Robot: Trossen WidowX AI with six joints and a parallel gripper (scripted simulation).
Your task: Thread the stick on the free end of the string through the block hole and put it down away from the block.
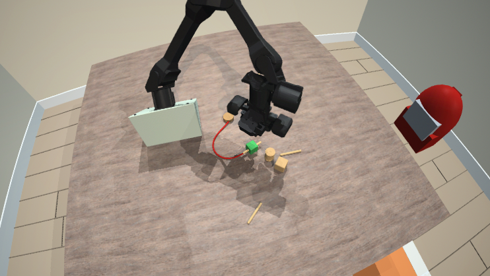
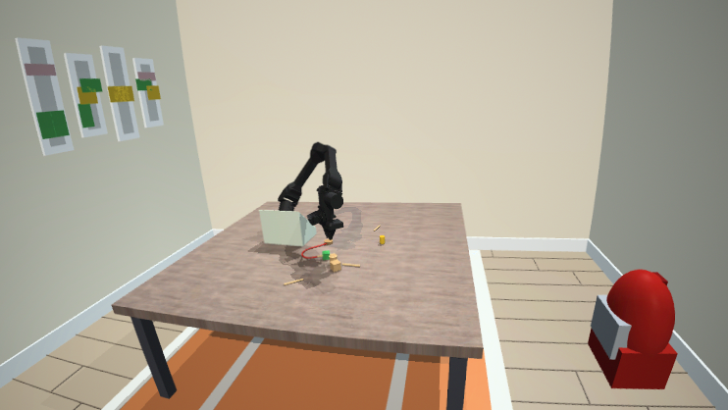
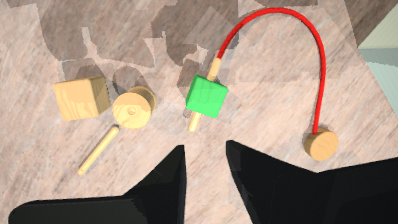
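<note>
Right now my gripper tip is 70 mm above the green block and 20 mm past it. Also, from my gripper tip: wooden cylinder: 70 mm below, 50 mm to the right, 30 mm ahead; then wooden cube: 100 mm to the right, 70 mm below, 50 mm ahead; then thin wooden stick: 80 mm below, 30 mm behind, 10 mm to the right.
</note>
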